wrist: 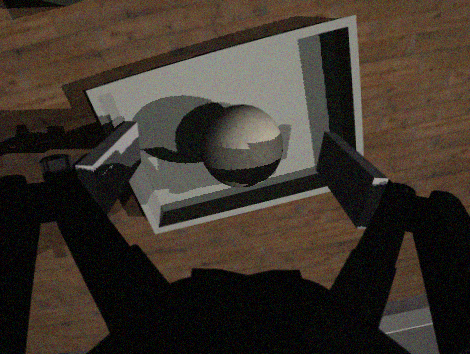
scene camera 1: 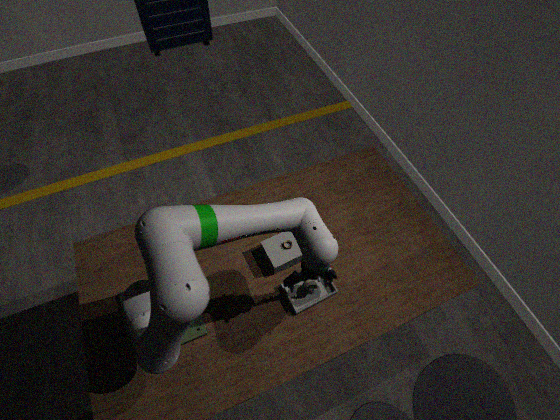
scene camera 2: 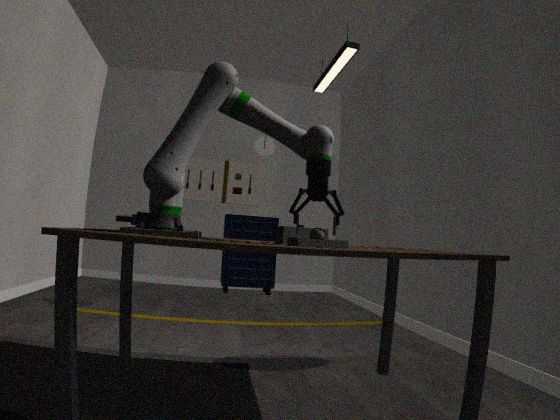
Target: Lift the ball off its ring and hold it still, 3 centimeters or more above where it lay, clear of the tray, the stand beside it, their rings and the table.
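Places are measured from the arm's base along level axes (x right, y ahead, z up), in millimetres.
Pixels of known places: gripper, fingertip midpoint: (wrist: 231, 146) (scene camera 1: 308, 286) (scene camera 2: 315, 234); arm's base at its link origin: (scene camera 2: 163, 229).
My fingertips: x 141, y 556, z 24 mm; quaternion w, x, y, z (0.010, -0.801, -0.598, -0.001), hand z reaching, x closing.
Ahead of a thing's pixels: the offset from my fingertips to its top centre. "spot": to the spot under its first point. Level surfaces: height alone.
The pale ball @(dx +3, dy +7, dz +26 mm) (scene camera 1: 311, 286) (scene camera 2: 318, 233) (wrist: 244, 145) sits in the shallow light-grey tray @(dx +3, dy +7, dz -17 mm) (scene camera 1: 317, 302) (scene camera 2: 337, 244) (wrist: 260, 70). Its ring is hidden under it. My gripper (scene camera 1: 314, 280) (scene camera 2: 316, 226) (wrist: 231, 146) is open and points down over the tray. In the wrist view its two pads stand on either side of the ball, with a gap at each side. In scene camera 2 the fingertips are at about the height of the ball's top or a little above. The stand (scene camera 1: 275, 251) (scene camera 2: 286, 234), a pale block, bears a small ring @(spot: dx -169, dy -9, dz +33 mm) (scene camera 1: 287, 248) on top.
The wooden table @(dz -48 mm) (scene camera 1: 380, 240) (scene camera 2: 425, 254) carries the tray and stand, which are close together. The arm's green base plate (scene camera 1: 196, 332) lies at the arm's foot. A blue cabinet (scene camera 1: 176, 22) (scene camera 2: 250, 270) stands on the floor beyond the table.
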